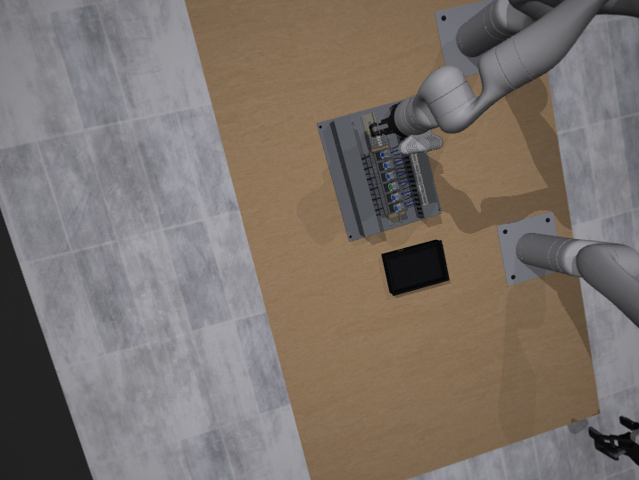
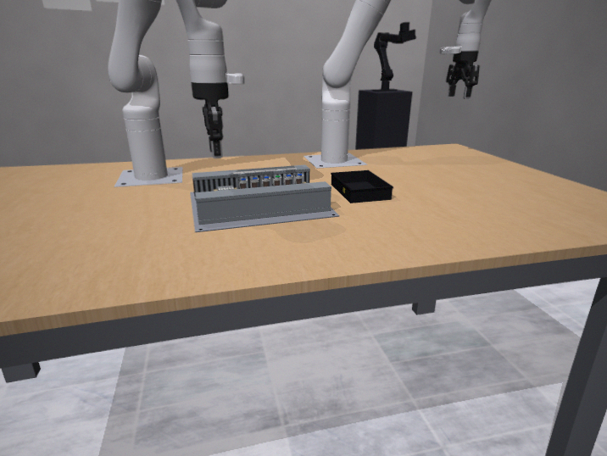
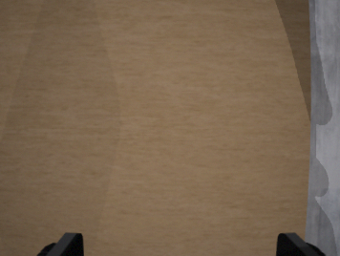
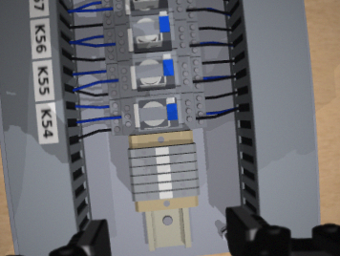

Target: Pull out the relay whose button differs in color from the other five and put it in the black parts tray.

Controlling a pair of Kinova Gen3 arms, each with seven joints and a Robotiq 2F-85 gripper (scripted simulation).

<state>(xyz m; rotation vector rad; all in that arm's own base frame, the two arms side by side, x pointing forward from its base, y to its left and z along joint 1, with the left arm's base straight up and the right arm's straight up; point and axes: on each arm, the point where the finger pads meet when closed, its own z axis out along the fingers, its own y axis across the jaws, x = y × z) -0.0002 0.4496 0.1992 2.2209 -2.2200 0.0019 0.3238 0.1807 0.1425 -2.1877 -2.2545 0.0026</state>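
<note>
The green-button relay is 14 cm to the left of my right hand, 9 cm below it and 1 cm ahead of it. The rest, counted from my right hand: relay panel 11 cm below, 9 cm to the left, 1 cm ahead; then black parts tray 37 cm to the left, 13 cm below, 1 cm ahead.
</note>
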